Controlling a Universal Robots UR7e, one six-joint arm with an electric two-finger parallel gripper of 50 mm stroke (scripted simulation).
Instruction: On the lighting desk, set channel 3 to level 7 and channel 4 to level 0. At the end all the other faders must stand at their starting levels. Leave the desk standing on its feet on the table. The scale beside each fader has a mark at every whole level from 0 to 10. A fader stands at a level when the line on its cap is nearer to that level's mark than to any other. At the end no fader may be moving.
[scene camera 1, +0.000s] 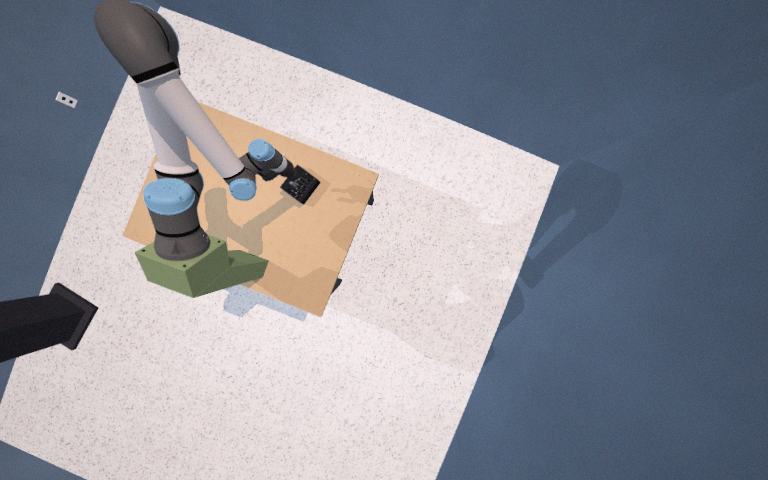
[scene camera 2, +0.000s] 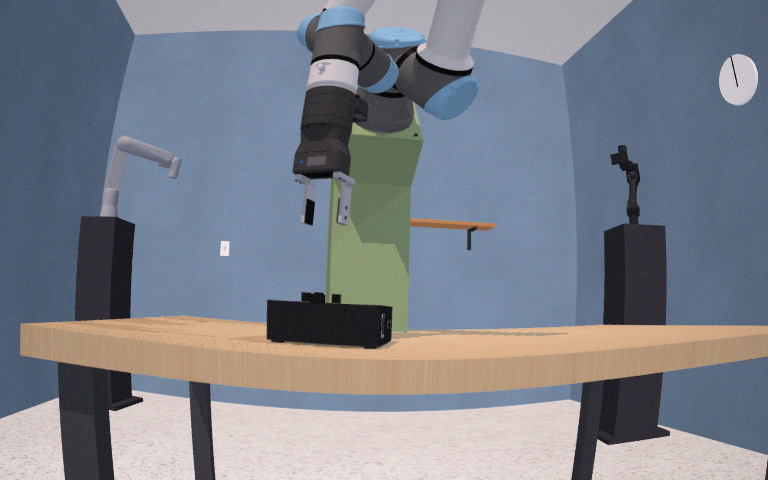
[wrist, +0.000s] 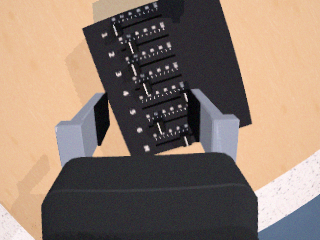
Labels:
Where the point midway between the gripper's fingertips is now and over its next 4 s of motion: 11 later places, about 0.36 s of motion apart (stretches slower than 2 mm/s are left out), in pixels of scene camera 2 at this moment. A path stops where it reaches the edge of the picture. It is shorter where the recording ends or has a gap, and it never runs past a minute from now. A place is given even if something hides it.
The gripper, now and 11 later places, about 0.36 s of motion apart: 324, 224; 332, 219; 336, 216; 337, 216; 333, 220; 323, 233; 311, 250; 304, 265; 302, 272; 302, 272; 300, 273; 300, 276

